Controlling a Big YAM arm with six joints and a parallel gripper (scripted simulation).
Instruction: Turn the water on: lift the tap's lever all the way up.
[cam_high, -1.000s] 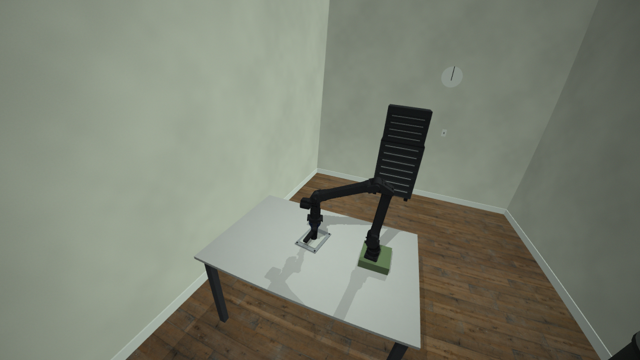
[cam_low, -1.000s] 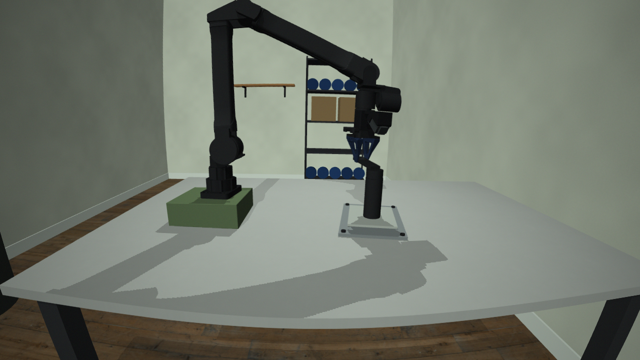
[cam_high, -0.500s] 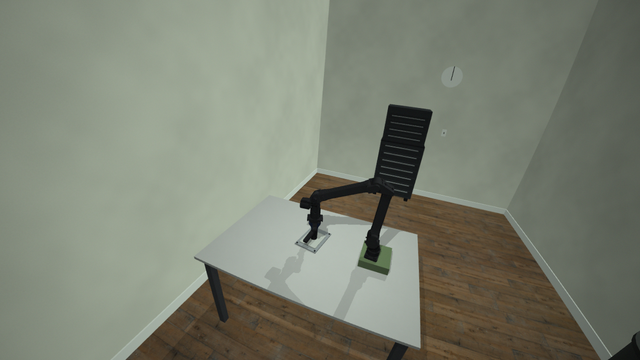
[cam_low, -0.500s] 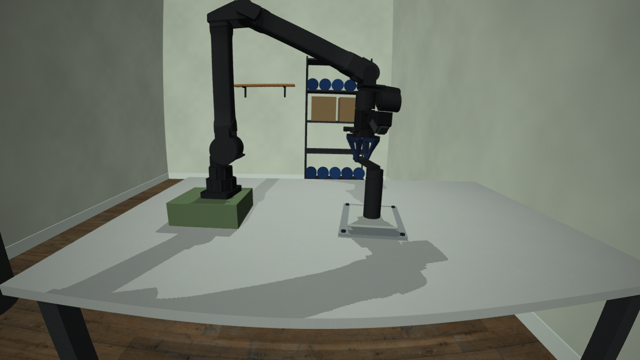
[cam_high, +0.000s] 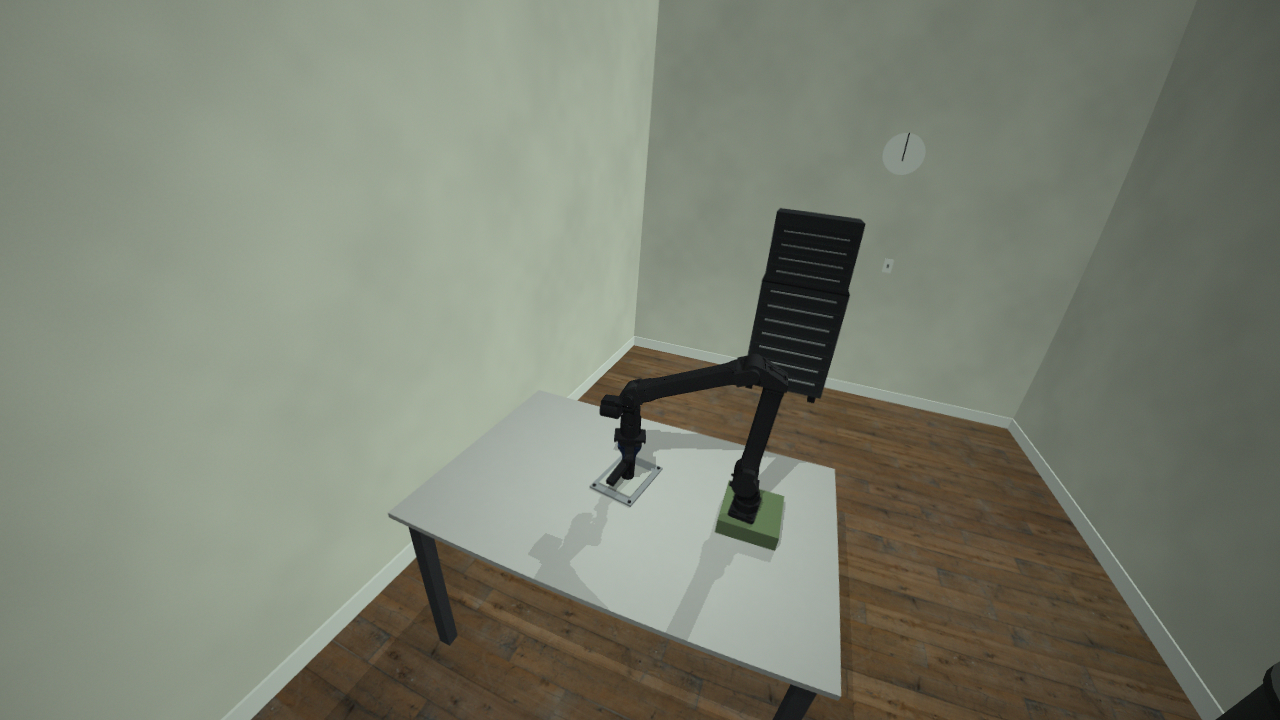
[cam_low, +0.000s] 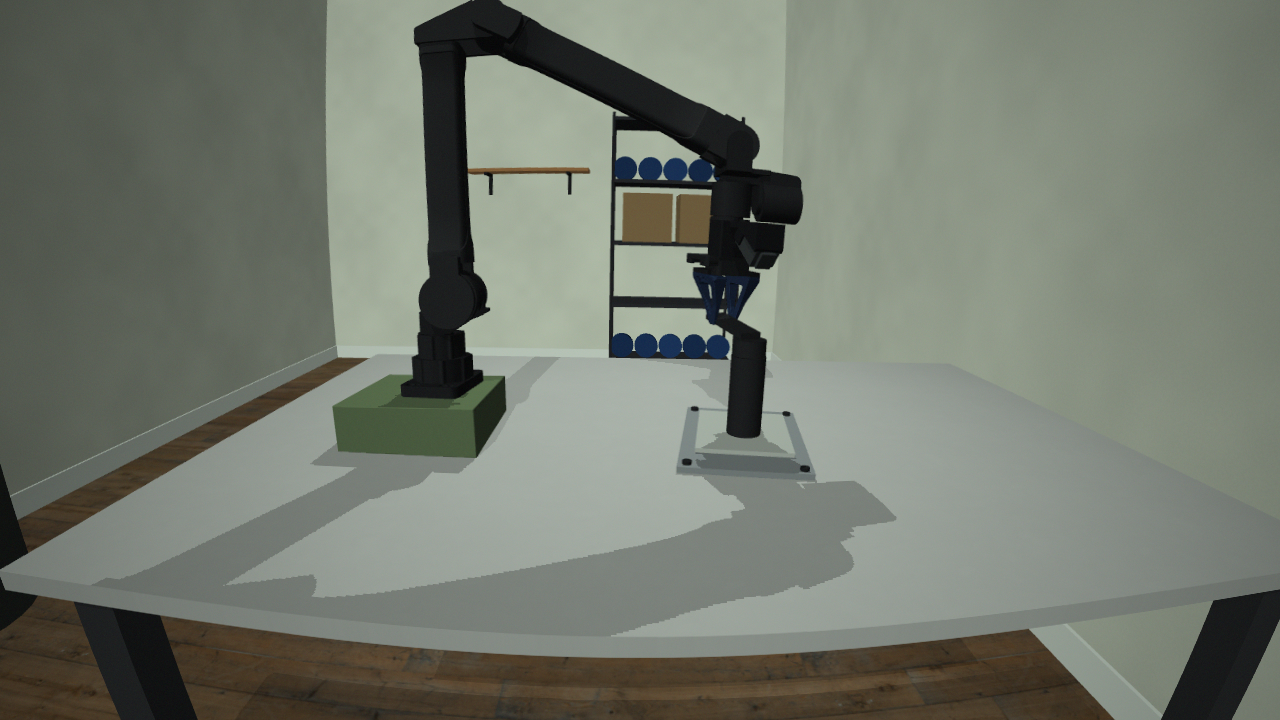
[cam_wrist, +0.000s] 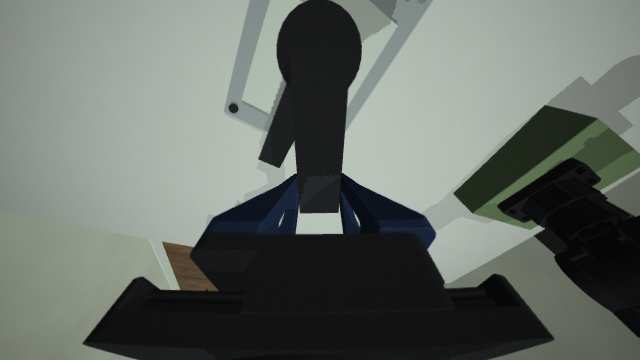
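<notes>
Right now the tap is 6 cm below my hand, 5 cm to the right of it and 2 cm ahead of it. From my hand the other things lie so: black lever (3 cm to the right, 1 cm below, 1 cm ahead).
</notes>
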